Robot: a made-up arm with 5 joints.
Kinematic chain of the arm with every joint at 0, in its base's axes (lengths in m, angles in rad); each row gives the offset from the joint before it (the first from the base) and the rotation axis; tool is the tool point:
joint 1: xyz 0 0 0.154 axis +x
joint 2: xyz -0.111 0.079 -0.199 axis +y
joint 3: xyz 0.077 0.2 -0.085 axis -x
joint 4: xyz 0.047 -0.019 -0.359 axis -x
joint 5: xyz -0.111 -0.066 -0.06 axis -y
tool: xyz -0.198 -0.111 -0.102
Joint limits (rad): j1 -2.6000..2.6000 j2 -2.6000..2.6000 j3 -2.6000..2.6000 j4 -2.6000..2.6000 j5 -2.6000..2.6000
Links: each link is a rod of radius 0.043 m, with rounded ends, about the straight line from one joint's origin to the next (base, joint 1, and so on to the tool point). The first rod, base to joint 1, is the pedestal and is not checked.
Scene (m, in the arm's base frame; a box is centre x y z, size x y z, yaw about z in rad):
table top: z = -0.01
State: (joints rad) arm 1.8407 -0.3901 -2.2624 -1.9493 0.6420
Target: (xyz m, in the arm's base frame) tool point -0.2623 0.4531 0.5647
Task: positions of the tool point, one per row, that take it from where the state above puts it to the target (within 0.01 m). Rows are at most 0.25 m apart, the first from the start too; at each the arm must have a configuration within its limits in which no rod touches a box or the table.
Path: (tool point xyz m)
1: -0.3261 -0.1171 0.6357
2: -0.3057 0.0658 0.6884
3: -0.2842 0.2664 0.6660
4: -0.2623 0.4531 0.5647

